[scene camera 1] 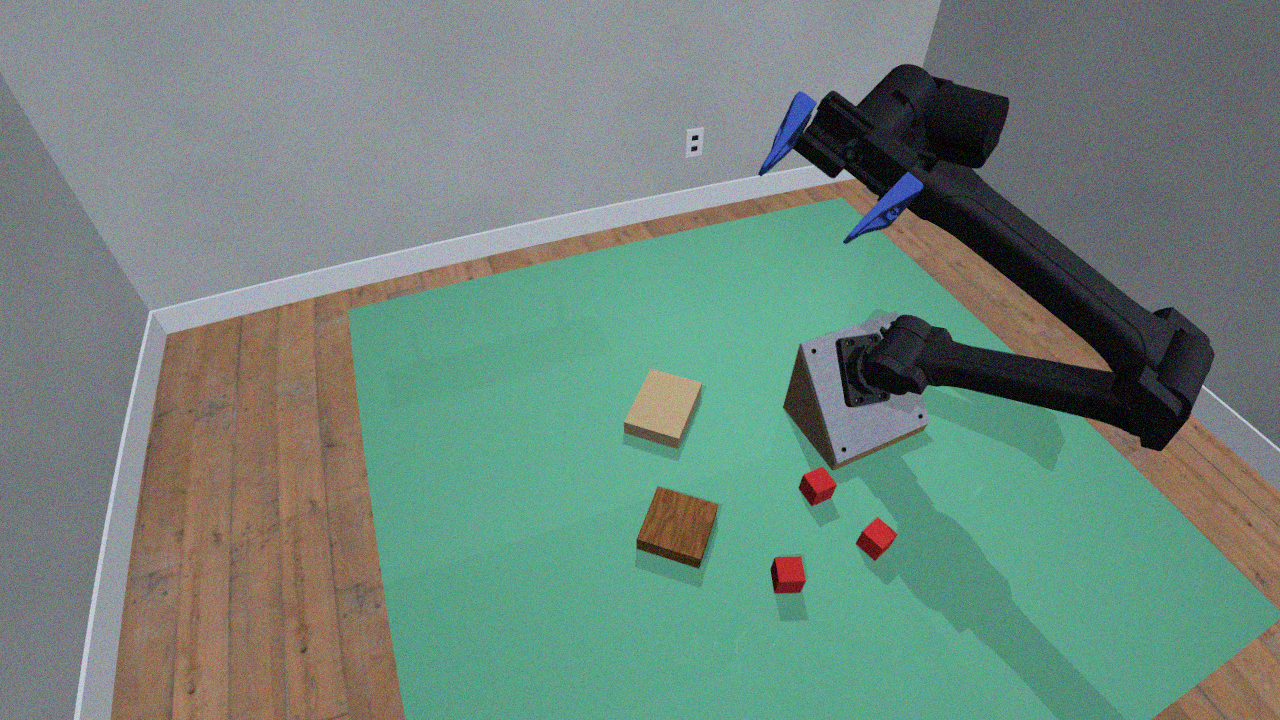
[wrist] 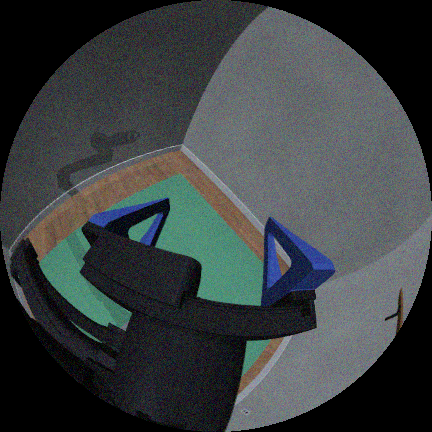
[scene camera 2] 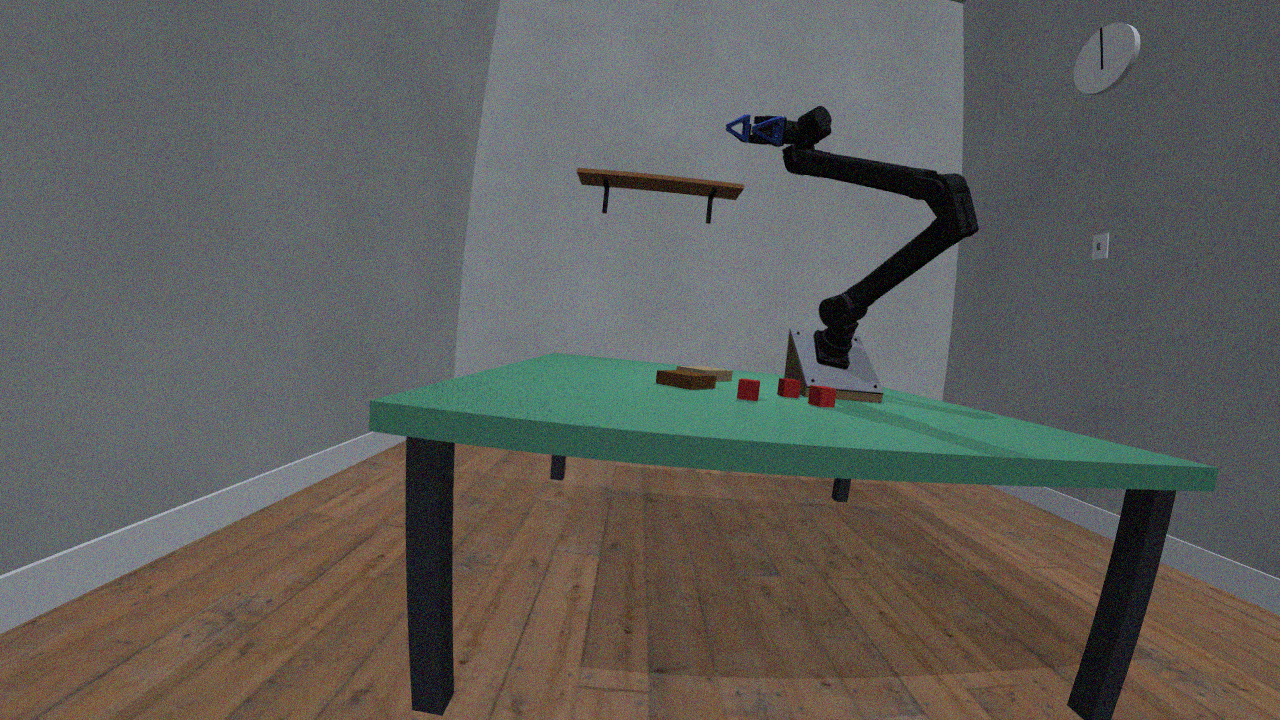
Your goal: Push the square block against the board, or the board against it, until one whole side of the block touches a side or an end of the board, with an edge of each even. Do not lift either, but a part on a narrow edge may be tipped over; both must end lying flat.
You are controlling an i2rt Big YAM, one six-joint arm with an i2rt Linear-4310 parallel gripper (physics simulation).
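Frame: origin at the arm's base, x ahead, y left, z up, level; metres.
Seen in the pictures: gripper, fingertip midpoint: (scene camera 1: 803,205) (wrist: 217,212) (scene camera 2: 738,128); arm's base, origin of the base link: (scene camera 1: 860,370) (scene camera 2: 830,351).
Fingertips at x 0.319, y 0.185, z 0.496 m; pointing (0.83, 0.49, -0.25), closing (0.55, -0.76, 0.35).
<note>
Offsets run from my fingertips to a thing's middle. Level surfaces: height alone.
The square block, dark brown wood {0.066 m ahead, 0.048 m right, 0.598 m down} (scene camera 1: 678,523) (scene camera 2: 683,379), lies flat on the green table top. The board, light tan and slightly longer than wide {0.007 m ahead, 0.287 m right, 0.598 m down} (scene camera 1: 665,400) (scene camera 2: 707,371), lies flat behind it in scene camera 1's view. A strip of green separates them, and they are turned slightly differently. My gripper (scene camera 1: 803,207) (scene camera 2: 738,128) (wrist: 217,212) is open, with two blue fingers wide apart and nothing between them. It is high above the table, well clear of both parts. Neither part shows in the wrist view.
Three red cubes {0.180 m back, 0.045 m right, 0.593 m down} (scene camera 1: 818,486) {0.224 m back, 0.074 m left, 0.593 m down} (scene camera 1: 876,538) {0.063 m back, 0.083 m left, 0.593 m down} (scene camera 1: 788,574) lie to the right of the block, in front of the arm's wedge-shaped base (scene camera 1: 872,425) (scene camera 2: 854,376). The green table top {0.613 m down} (scene camera 1: 501,626) (scene camera 2: 554,416) carries them all. A wooden shelf (scene camera 2: 657,182) hangs on a wall.
</note>
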